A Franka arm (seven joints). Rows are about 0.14 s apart.
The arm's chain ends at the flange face. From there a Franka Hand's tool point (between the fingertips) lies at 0.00 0.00 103.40 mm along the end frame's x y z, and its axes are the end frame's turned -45 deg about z.
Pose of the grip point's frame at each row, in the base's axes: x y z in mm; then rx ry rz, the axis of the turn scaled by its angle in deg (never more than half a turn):
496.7, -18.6, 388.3, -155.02, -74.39, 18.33
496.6, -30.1, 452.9, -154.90, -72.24, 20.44
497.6, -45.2, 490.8, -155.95, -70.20, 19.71
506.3, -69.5, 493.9, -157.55, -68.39, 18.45
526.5, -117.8, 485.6, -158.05, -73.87, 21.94
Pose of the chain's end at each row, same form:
521.8, -20.6, 488.6, -176.52, -9.67, 21.62
524.5, -32.6, 552.4, -176.12, -7.70, 24.15
524.7, -48.4, 590.5, -176.14, -5.33, 23.42
531.5, -72.7, 594.1, -176.60, -2.97, 21.84
552.8, -113.7, 585.5, 176.71, 7.87, -23.03

